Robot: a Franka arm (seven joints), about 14 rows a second.
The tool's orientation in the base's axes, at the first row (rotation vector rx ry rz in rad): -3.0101 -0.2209 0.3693
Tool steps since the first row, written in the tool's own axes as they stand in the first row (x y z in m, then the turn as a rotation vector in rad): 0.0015 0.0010 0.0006 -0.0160 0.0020 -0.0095; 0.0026 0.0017 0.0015 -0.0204 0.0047 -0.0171; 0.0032 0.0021 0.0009 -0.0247 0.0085 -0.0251; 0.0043 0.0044 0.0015 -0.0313 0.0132 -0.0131; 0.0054 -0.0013 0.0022 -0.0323 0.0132 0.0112
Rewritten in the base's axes. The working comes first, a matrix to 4 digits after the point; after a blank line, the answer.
The tool's axes in the first row as the columns of a matrix, in the base's axes (used below as rounded here):
0.9600 0.1312 -0.2472
0.1557 -0.9844 0.0821
-0.2325 -0.1173 -0.9655

0.0014 -0.0007 -0.0010 -0.0127 -0.0052 0.0127; 0.0023 -0.0011 -0.0023 -0.0147 -0.0092 0.0207; 0.0031 -0.0015 -0.0019 -0.0164 -0.0143 0.0290; 0.0043 -0.0035 -0.0030 -0.0251 -0.0189 0.0184; 0.0045 0.0023 -0.0032 -0.0320 -0.0171 -0.0049
